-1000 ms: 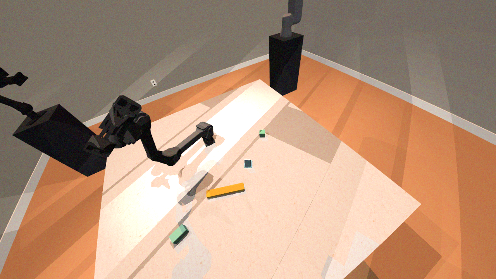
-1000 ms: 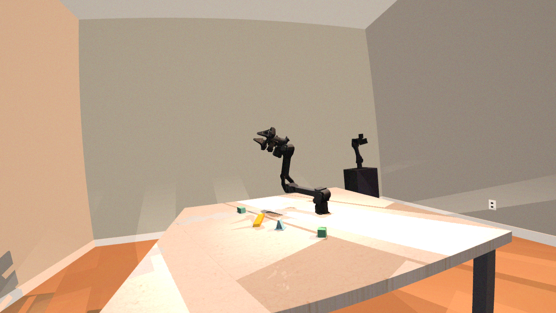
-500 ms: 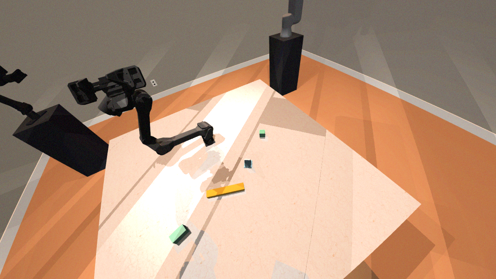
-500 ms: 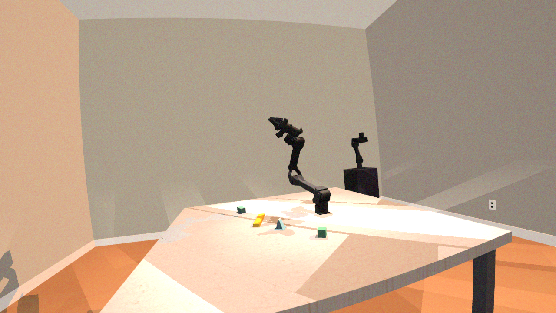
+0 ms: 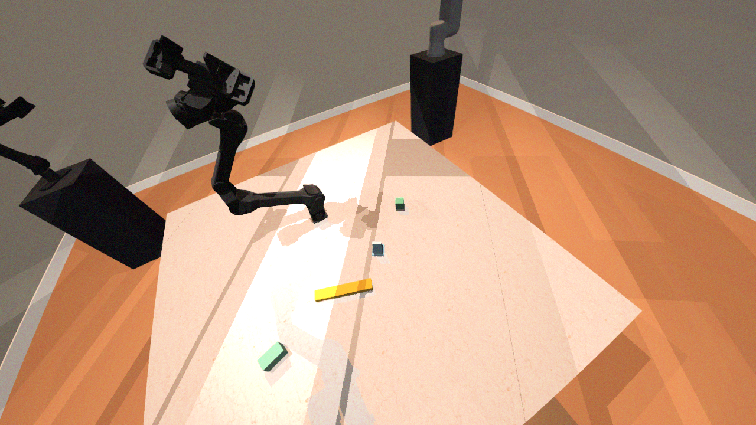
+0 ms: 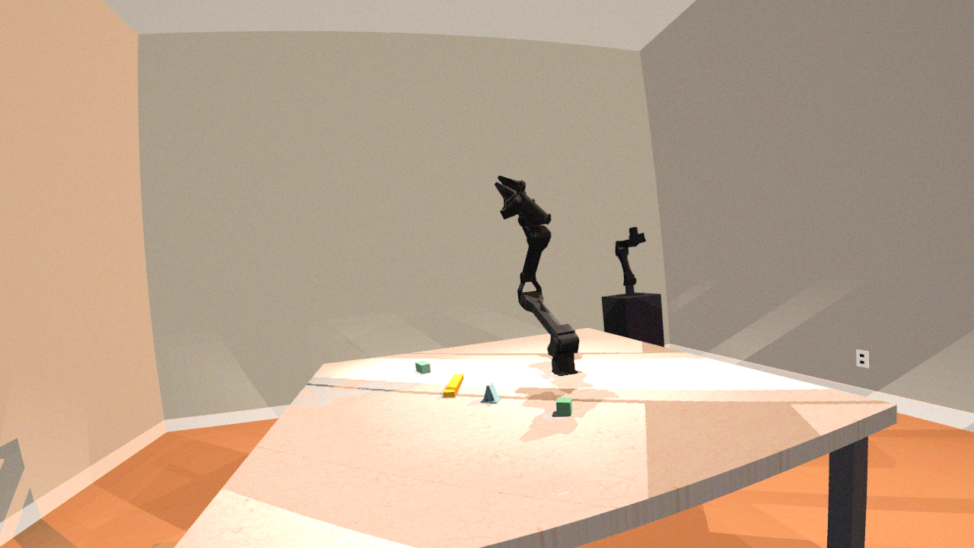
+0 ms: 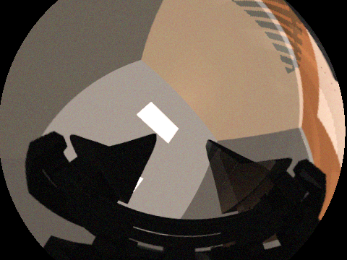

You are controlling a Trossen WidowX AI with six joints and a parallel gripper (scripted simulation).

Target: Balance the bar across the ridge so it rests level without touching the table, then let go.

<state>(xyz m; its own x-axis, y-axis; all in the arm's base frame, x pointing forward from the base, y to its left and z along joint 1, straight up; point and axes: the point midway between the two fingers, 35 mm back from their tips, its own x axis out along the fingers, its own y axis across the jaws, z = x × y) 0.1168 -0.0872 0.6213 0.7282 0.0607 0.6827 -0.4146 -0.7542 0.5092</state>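
The yellow bar lies 21 cm ahead of my gripper tip, 5 cm to the left of it and 64 cm below it. From my gripper tip the other things lie so: green block: 29 cm ahead, 20 cm to the right, 63 cm below.
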